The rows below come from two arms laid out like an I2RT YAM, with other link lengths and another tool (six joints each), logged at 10 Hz.
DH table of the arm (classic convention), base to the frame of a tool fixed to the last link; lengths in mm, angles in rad. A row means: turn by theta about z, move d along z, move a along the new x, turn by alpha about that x. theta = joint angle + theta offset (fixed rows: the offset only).
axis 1: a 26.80  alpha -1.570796  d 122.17  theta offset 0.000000
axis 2: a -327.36  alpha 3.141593  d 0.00  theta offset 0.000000
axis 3: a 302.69  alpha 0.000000  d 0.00  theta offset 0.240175
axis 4: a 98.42  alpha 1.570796  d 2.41  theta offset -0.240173
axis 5: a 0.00  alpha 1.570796  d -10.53  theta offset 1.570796
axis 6: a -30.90  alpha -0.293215  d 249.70  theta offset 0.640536
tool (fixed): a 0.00  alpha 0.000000  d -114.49  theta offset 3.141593
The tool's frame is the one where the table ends.
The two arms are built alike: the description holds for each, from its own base.
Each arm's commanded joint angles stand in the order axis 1, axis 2, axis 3, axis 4, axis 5, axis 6.
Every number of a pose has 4 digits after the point. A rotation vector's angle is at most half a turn.
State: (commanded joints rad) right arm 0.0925 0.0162 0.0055 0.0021 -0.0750 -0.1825; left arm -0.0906 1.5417 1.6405 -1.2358 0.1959 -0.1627
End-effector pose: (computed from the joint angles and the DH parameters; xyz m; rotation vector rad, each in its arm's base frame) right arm 0.2289 0.0425 0.2482 1.6760 1.4032 1.5331; left arm 0.4485 -0.0585 0.3566 2.6536 1.3892 0.1733
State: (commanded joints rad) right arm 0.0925 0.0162 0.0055 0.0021 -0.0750 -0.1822; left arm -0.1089 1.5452 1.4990 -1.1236 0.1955 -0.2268
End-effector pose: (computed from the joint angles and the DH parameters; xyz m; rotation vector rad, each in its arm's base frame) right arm 0.2289 0.0424 0.2482 1.6762 1.4031 1.5334; left arm 0.4533 -0.0646 0.3087 2.6317 1.4502 0.1003
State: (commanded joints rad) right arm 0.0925 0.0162 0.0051 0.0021 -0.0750 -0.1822; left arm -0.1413 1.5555 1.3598 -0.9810 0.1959 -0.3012
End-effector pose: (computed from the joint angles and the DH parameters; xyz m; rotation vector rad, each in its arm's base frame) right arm 0.2289 0.0424 0.2479 1.6766 1.4033 1.5331; left arm 0.4578 -0.0771 0.2619 2.5971 1.4951 0.0524
